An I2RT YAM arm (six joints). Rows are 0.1 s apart.
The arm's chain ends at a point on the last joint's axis. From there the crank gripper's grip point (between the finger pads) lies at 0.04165 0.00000 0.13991 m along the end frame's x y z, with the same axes.
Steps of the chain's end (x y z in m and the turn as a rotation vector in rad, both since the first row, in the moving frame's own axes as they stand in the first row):
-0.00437, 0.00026, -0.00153, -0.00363, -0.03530, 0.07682
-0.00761, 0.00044, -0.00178, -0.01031, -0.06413, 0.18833
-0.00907, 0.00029, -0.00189, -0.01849, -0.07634, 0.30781
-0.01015, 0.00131, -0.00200, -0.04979, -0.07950, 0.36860
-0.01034, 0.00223, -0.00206, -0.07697, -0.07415, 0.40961
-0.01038, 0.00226, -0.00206, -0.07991, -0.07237, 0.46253
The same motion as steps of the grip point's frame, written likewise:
-0.00947, 0.00378, -0.00016, -0.00363, -0.03530, 0.07682
-0.01748, 0.00884, 0.00054, -0.01031, -0.06413, 0.18833
-0.02204, 0.01384, 0.00069, -0.01849, -0.07634, 0.30781
-0.02520, 0.02115, 0.00025, -0.04979, -0.07950, 0.36860
-0.02613, 0.02726, -0.00050, -0.07697, -0.07415, 0.40961
-0.02715, 0.02939, -0.00071, -0.07991, -0.07237, 0.46253

